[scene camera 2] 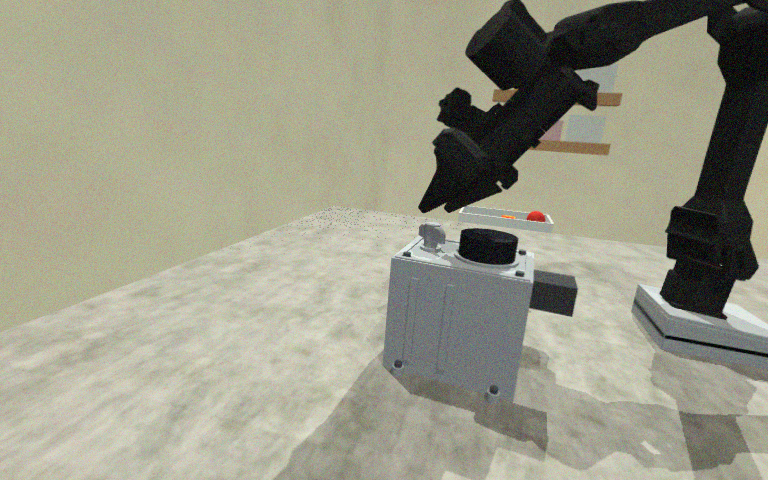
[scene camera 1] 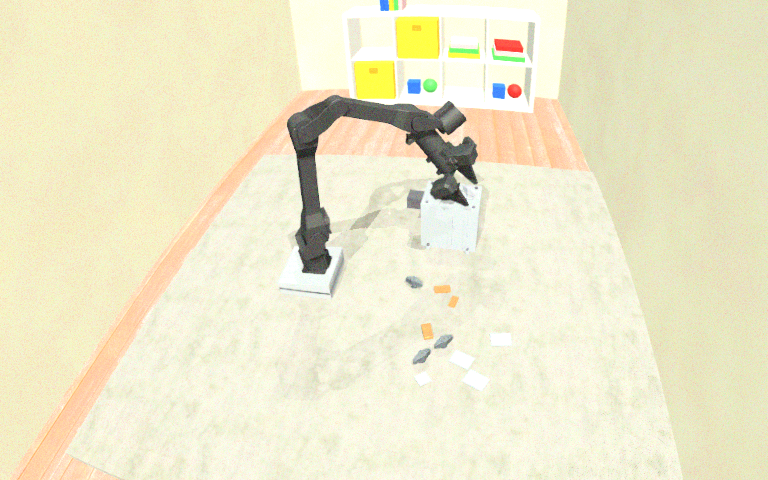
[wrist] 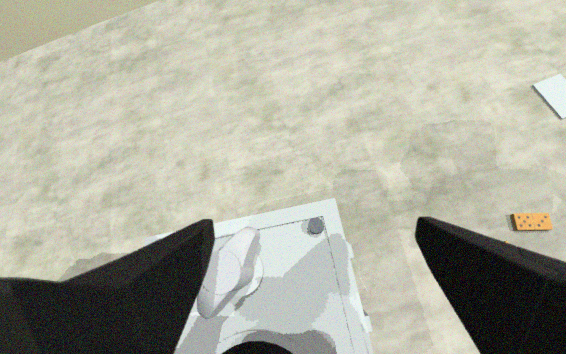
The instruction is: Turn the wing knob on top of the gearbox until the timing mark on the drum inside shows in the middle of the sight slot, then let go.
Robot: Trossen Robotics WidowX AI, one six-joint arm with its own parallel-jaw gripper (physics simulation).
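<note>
The light grey gearbox stands upright on the mat. Its wing knob is on the top, near one edge; in the wrist view its wing lies slanted. My gripper is open and empty, tilted, with its fingertips above the gearbox top. In scene camera 2 there is a gap between the fingertips and the knob. In the wrist view the knob appears close beside the left finger, far from the right one. The sight slot, the drum and its timing mark cannot be made out.
A round black cap stands on the gearbox top beside the knob. A dark block sticks out of the gearbox's side towards the arm. Orange tiles, grey pieces and white squares lie on the mat.
</note>
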